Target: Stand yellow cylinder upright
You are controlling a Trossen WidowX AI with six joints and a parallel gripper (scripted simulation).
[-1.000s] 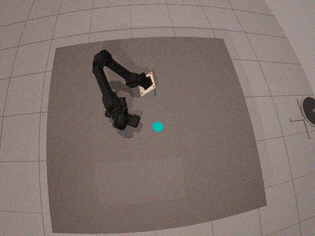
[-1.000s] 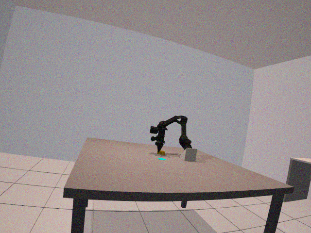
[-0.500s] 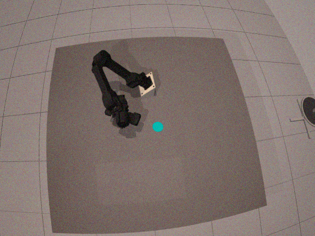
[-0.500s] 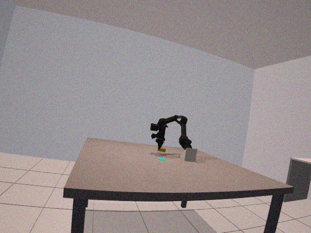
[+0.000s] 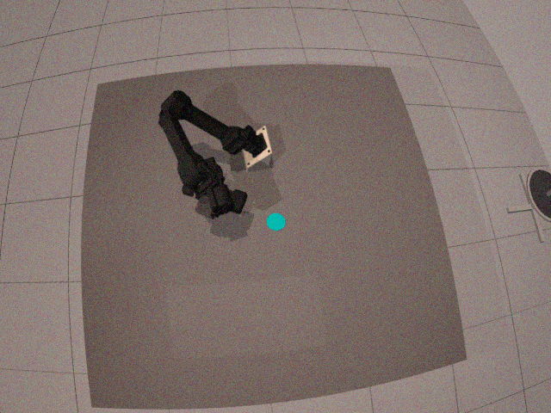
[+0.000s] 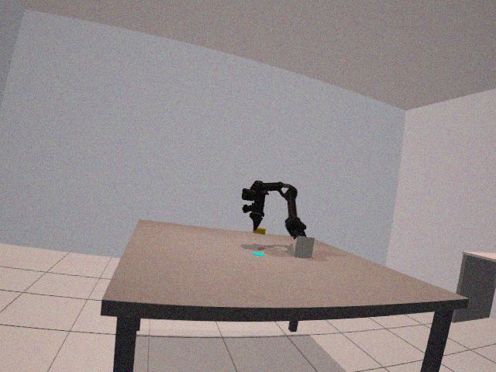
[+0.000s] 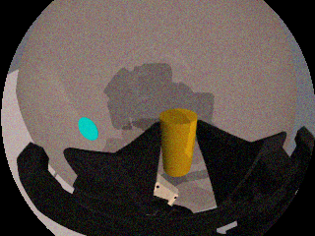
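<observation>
Now: gripper tip 2 cm past the yellow tall cylinder and 1 cm to the right of it. The rest, counted from my gripper tip: cyan circle: 18 cm to the left, 9 cm below, 7 cm ahead.
</observation>
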